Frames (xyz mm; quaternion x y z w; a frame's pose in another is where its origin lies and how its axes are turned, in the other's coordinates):
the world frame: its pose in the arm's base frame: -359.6 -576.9 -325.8 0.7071 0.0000 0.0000 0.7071
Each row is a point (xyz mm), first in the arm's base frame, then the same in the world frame.
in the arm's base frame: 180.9 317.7 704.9
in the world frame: 540.5 1030.7 -894.6
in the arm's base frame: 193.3 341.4 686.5
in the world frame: 552.9 1012.3 -918.3
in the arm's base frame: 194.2 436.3 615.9
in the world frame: 553.8 941.7 -1013.2
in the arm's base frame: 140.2 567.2 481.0
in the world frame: 499.8 806.8 -1144.1
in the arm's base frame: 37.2 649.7 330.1
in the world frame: 396.8 655.9 -1226.6
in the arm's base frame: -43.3 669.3 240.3
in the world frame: 316.3 566.1 -1246.2
